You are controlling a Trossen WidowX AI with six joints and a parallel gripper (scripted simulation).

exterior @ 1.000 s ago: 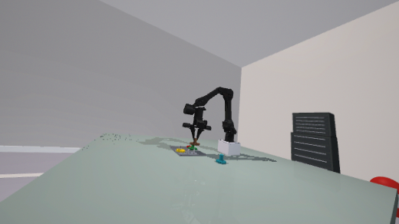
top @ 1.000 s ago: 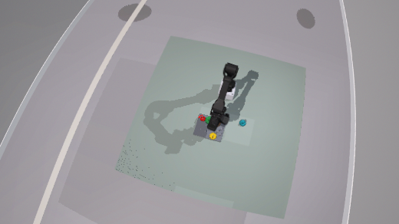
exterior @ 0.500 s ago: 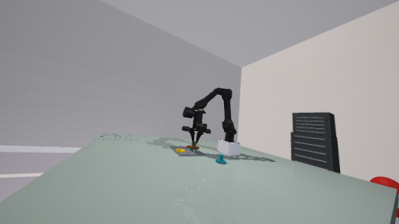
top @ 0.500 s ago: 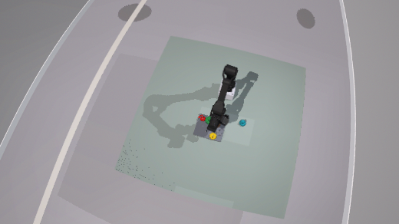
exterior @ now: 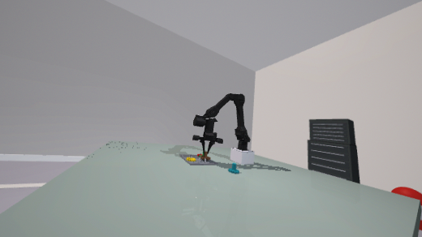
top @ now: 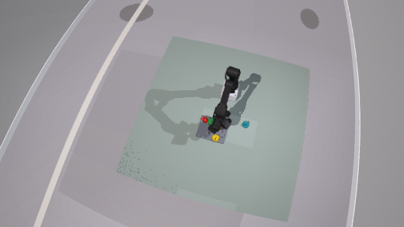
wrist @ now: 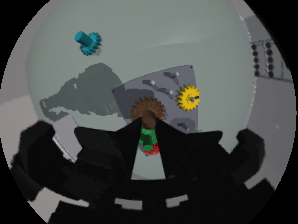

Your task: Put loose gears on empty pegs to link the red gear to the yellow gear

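My gripper tip is 10 mm above the brown gear. Round my gripper tip: yellow gear 90 mm ahead, 10 mm to the right, 30 mm below; green gear 30 mm behind, 60 mm to the right, 20 mm below; red gear 30 mm behind, 100 mm to the right, 30 mm below.
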